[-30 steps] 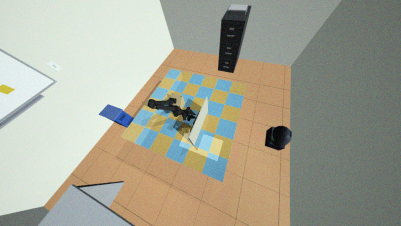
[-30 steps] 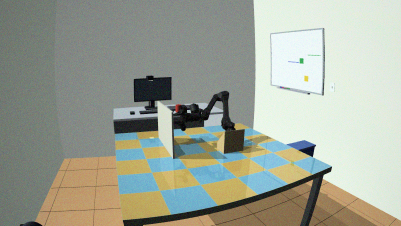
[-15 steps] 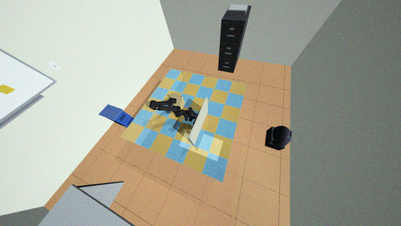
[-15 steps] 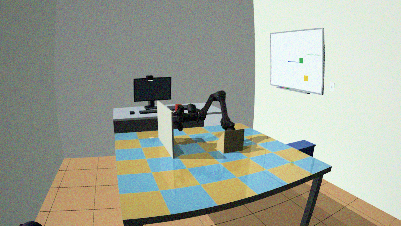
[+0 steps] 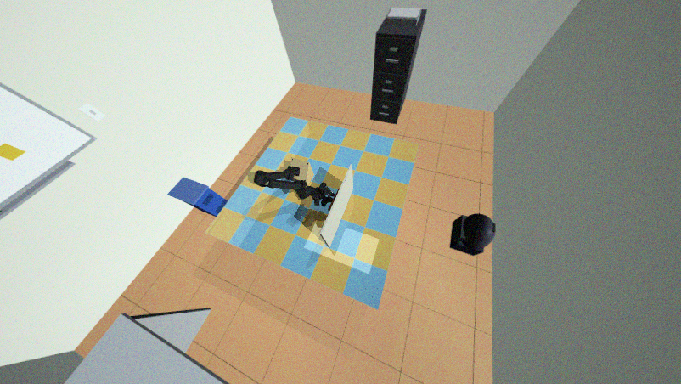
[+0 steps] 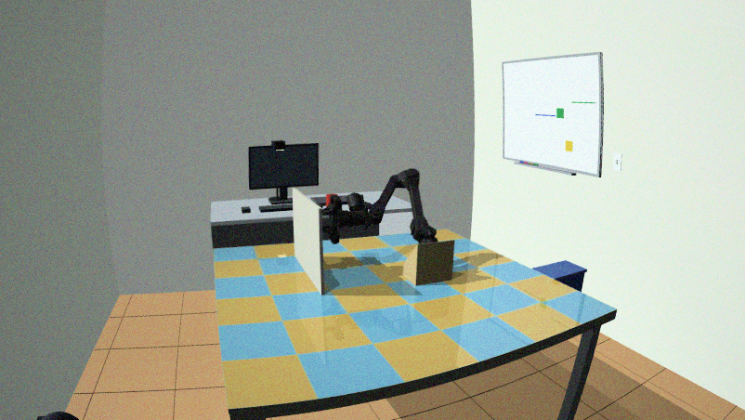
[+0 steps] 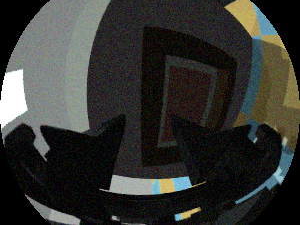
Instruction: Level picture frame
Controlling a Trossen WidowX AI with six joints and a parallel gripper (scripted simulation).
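The picture frame lies 1 cm ahead of my gripper tip, 2 cm to the right of it and 5 cm below it. Also, from my gripper tip: wall panel (2 cm ahead, 2 cm to the right, 6 cm below).
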